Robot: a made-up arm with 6 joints.
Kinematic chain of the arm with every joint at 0, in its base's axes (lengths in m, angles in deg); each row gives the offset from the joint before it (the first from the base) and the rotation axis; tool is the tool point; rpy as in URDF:
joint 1: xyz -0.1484 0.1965 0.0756 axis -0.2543 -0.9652 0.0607
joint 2: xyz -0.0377 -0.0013 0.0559 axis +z
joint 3: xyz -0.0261 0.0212 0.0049 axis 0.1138 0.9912 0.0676
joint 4: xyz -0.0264 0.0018 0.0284 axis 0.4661 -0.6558 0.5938
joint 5: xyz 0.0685 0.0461 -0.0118 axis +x
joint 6: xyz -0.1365 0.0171 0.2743 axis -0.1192 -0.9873 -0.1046
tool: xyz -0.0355 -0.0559 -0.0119 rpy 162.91 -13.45 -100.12
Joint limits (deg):
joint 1: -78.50..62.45
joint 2: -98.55..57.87
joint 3: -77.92..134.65
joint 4: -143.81..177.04
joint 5: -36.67..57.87
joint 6: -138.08..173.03
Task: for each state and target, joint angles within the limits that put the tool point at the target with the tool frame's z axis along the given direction. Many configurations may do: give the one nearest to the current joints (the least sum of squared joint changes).
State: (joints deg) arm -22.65 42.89 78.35 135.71 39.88 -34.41
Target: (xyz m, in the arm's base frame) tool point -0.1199 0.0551 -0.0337 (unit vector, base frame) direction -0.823 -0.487 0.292
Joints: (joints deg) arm -12.00 52.14 86.02 106.29 48.14 -39.79
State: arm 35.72 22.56 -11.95 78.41 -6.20 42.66
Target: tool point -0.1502 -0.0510 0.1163 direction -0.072 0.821 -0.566
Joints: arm 12.96 30.84 2.96 108.57 6.18 -1.55
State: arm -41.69 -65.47 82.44 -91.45 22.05 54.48
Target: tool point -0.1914 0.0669 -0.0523 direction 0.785 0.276 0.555
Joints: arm -73.37 -77.87 76.49 -108.95 25.48 27.25
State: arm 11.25 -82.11 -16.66 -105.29 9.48 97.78
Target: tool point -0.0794 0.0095 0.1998 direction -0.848 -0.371 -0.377
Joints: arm 17.83 -97.41 16.92 -80.43 -23.34 118.39
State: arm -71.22 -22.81 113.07 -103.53 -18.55 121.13
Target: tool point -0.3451 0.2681 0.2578 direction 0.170 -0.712 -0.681
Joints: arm -52.79 20.01 118.29 -112.48 -36.67 85.55
